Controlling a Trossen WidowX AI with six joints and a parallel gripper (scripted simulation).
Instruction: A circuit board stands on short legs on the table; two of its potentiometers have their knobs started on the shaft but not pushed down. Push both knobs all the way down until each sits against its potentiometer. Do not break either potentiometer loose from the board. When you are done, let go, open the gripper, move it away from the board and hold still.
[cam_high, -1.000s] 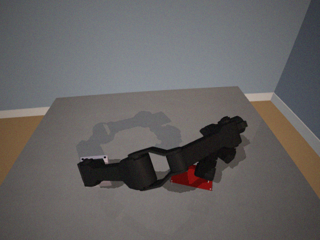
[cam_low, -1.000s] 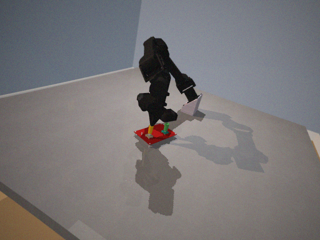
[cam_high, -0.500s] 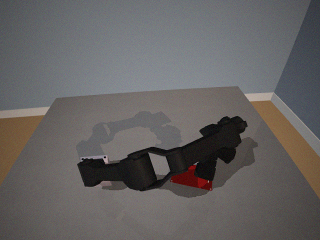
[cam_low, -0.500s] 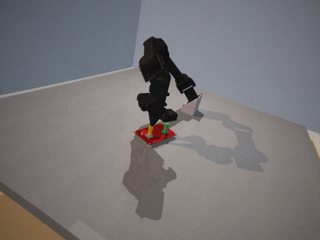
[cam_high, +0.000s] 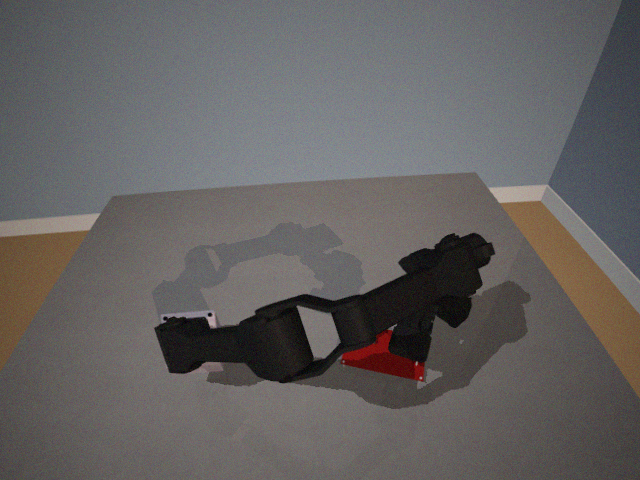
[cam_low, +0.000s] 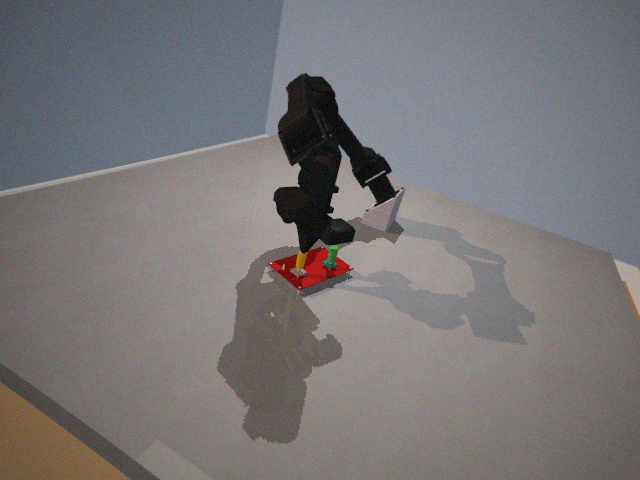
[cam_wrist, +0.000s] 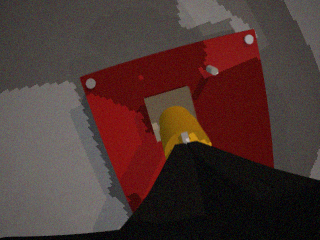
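My gripper tip is 30 mm above the grey potentiometer. From my gripper tip the other things lie so: teal potentiometer 70 mm behind, 40 mm to the left, 30 mm below; green knob 70 mm behind, 40 mm to the left, 20 mm below.
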